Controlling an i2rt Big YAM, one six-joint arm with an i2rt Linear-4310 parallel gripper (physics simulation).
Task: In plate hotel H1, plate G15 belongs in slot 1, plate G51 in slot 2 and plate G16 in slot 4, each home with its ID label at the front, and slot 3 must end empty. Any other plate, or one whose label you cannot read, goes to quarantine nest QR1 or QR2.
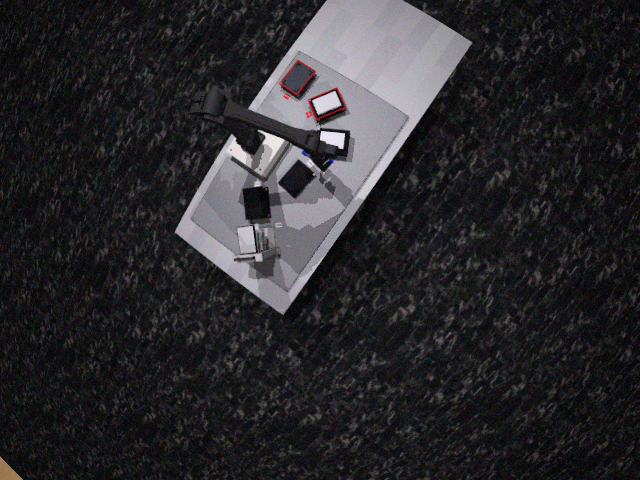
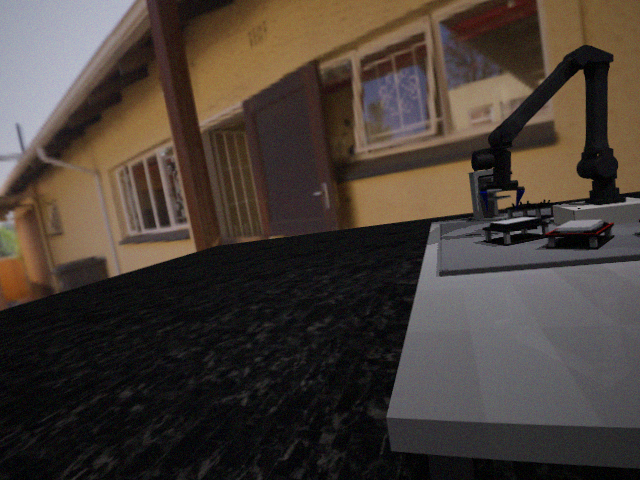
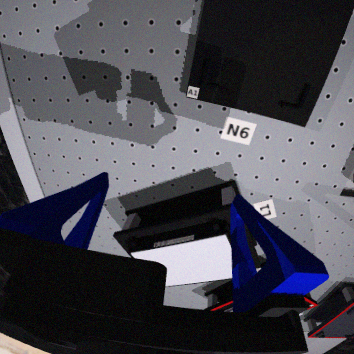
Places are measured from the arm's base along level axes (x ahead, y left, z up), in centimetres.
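Pixels of known places: gripper, fingertip midpoint: (image 1: 319, 162) (image 2: 501, 209) (image 3: 171, 189); arm's base, link origin: (image 1: 253, 142) (image 2: 604, 202).
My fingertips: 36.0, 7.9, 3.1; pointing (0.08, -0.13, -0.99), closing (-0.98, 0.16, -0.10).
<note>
For each thing: its top centre in the pictures, then the offset to it from my fingertips, as dx, dy, dz. "spot": a spot on its surface instead.
- second white-topped plate, top centre: (image 2: 579, 223) (image 1: 326, 102) -14.3, +28.5, -3.7
- red-edged nest, top centre: (image 1: 297, 76) -35.7, +33.3, -4.5
- bare black nest marked N6, top centre: (image 3: 278, 15) (image 1: 296, 178) -7.4, -12.2, -7.3
- pale rectangle, surface spot: (image 1: 247, 239) spot: -6.9, -47.6, +13.0
My gripper (image 1: 317, 157) (image 2: 502, 204) (image 3: 171, 189) is open and empty, fingers pointing down, above and beside a black nest (image 3: 178, 205) with a rotated card that seems to read L1. A white-topped plate (image 1: 333, 138) (image 2: 518, 220) (image 3: 192, 260) sits on that nest; its small label strip is too blurred to read. A second white-topped plate (image 1: 326, 103) (image 2: 581, 225) rests on a red-edged quarantine nest (image 1: 343, 109) (image 2: 605, 229). The other red-edged nest (image 1: 297, 78) is bare. The grey hotel (image 1: 258, 256) (image 2: 473, 196) stands at the far end; its slots and labels are unreadable.
A bare black nest marked N6 (image 1: 296, 178) (image 3: 260, 55) lies beside the gripper. Another black nest (image 1: 256, 202) lies nearer the hotel. A pale rectangle (image 1: 247, 239) shows at the hotel. The arm's white base (image 1: 268, 160) (image 2: 594, 210) stands at the mat's edge.
</note>
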